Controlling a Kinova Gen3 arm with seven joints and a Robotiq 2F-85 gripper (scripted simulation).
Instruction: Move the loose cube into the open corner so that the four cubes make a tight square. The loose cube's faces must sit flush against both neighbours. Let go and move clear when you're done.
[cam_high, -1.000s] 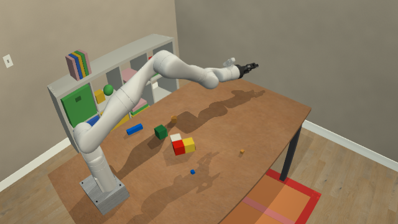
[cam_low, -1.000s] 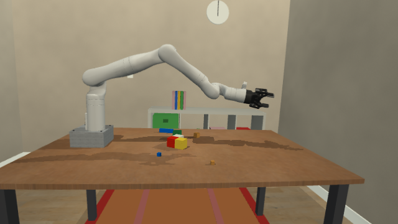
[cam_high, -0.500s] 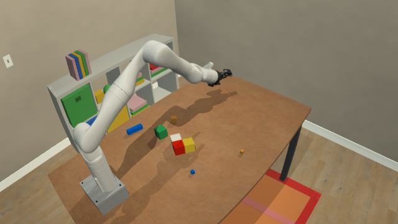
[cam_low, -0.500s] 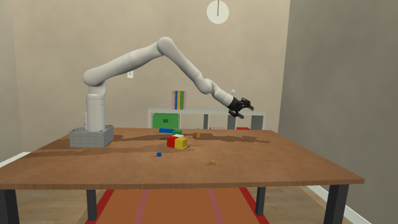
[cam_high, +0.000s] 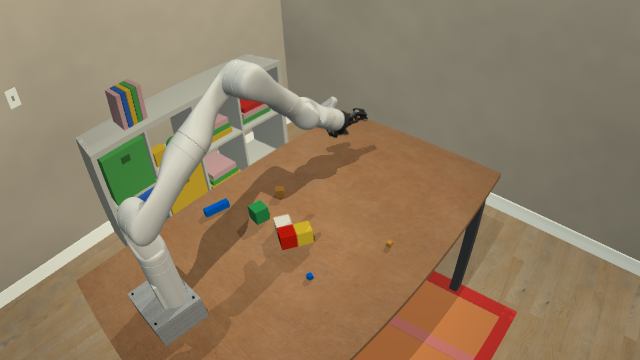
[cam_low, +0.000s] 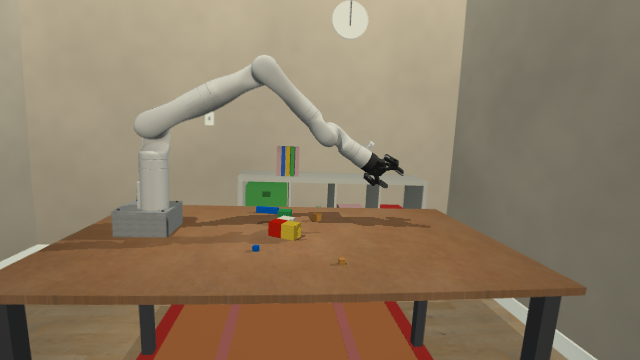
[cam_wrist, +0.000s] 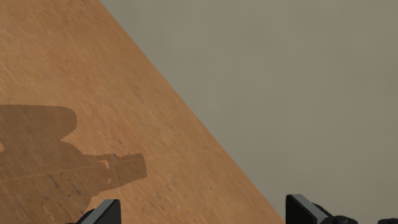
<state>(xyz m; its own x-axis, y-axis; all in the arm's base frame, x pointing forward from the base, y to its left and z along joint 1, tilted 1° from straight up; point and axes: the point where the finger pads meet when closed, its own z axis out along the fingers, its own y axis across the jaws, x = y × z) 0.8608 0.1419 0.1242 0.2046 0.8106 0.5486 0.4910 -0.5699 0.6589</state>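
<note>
Now: hand 420 mm past the green cube, 180 mm above it and 40 mm to the right of it. Also, from my hand: white cube: 410 mm behind, 180 mm below, 70 mm to the right; yellow cube: 380 mm behind, 180 mm below, 140 mm to the right; small orange block: 300 mm behind, 190 mm below, 90 mm to the left.
</note>
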